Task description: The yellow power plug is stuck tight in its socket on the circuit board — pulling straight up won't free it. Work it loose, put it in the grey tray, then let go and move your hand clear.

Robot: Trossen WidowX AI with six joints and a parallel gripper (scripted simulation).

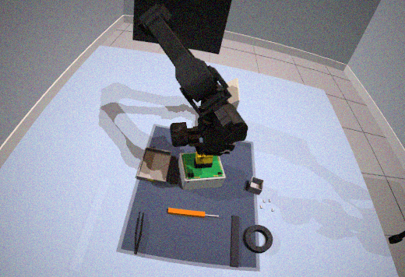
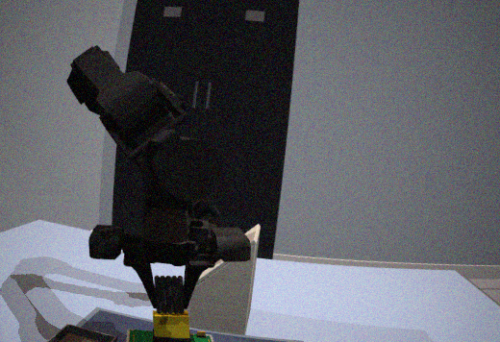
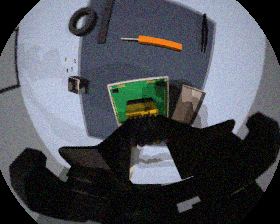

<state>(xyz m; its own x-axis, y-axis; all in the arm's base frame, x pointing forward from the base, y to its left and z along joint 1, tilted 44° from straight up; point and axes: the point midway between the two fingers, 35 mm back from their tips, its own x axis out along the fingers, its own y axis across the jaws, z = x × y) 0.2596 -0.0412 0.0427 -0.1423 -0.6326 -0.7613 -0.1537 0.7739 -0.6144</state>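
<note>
The grey tray is 14 cm to the right of my gripper tip, 11 cm below it and 2 cm behind it. From my gripper tip the other things lie so: dark mat (11 cm below, 5 cm ahead); then black bar (21 cm ahead, 11 cm below, 9 cm to the left); then yellow power plug (1 cm below).
</note>
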